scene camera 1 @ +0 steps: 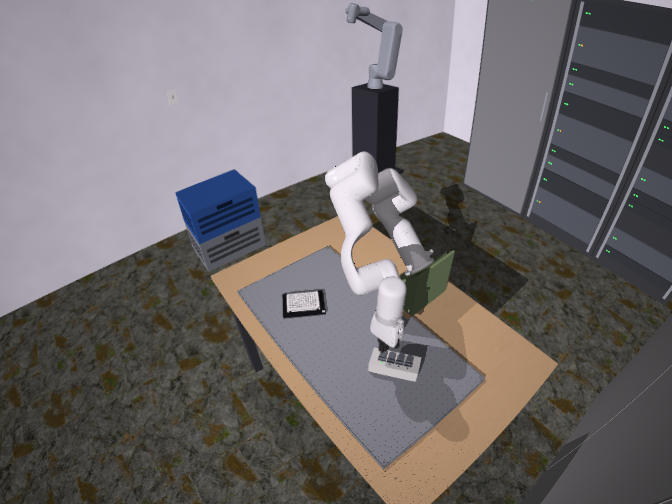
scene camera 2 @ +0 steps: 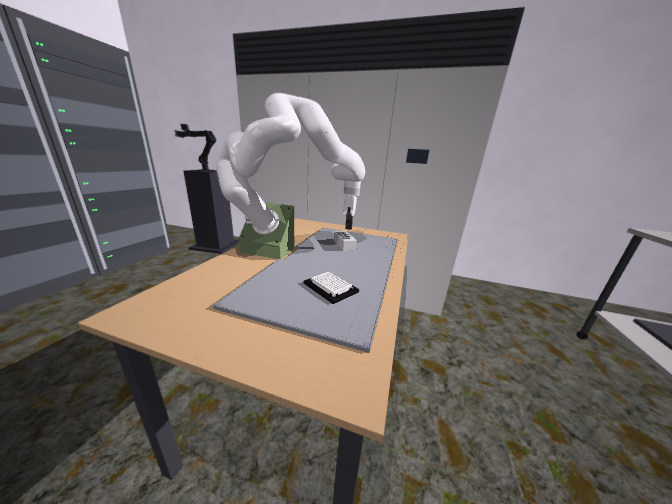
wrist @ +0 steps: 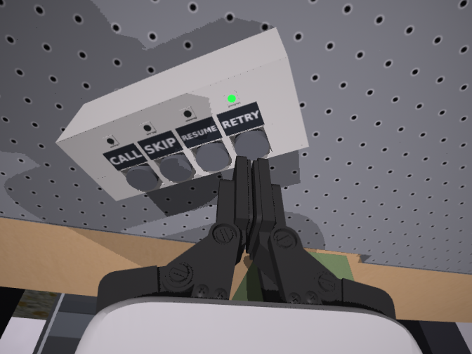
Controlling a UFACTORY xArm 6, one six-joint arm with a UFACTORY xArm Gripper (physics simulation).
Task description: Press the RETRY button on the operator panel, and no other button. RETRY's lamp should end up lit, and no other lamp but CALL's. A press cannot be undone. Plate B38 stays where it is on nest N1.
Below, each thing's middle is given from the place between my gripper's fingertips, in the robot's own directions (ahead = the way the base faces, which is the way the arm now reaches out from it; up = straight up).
Labels:
The retry button [wrist: 253, 144] lies 2 cm behind my hand, 1 cm to the right of it and 5 cm below it. From my hand the other things lie so: operator panel [scene camera 1: 378, 364] (2 cm behind, 4 cm to the left, 7 cm below); then skip button [wrist: 177, 167] (4 cm behind, 5 cm to the left, 5 cm below); then resume button [wrist: 214, 156] (3 cm behind, 2 cm to the left, 5 cm below).

